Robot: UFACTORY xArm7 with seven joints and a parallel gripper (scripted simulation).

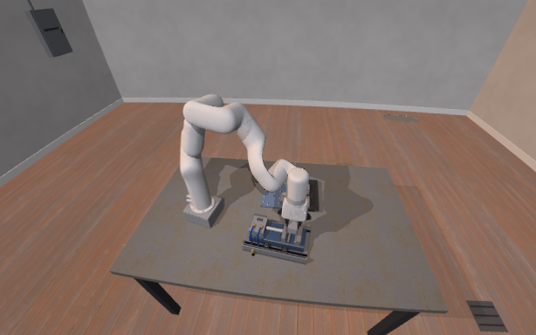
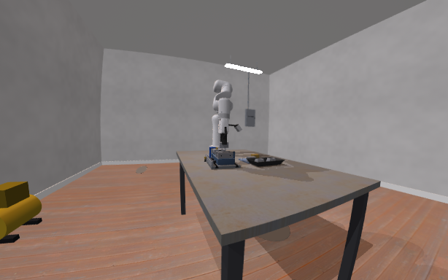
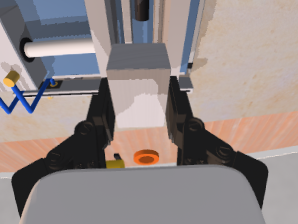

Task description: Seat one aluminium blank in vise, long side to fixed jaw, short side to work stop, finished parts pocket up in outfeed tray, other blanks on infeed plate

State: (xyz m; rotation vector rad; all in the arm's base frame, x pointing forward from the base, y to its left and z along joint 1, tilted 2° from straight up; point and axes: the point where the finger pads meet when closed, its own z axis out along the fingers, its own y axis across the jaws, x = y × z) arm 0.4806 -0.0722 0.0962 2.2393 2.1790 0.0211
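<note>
The white piston rod is 90 mm behind my hand, 10 mm to the left of it and 90 mm below it. Also, from my hand: brass blank 170 mm behind, 330 mm to the left, 140 mm below; then vise 70 mm behind, 10 mm to the left, 130 mm below.
</note>
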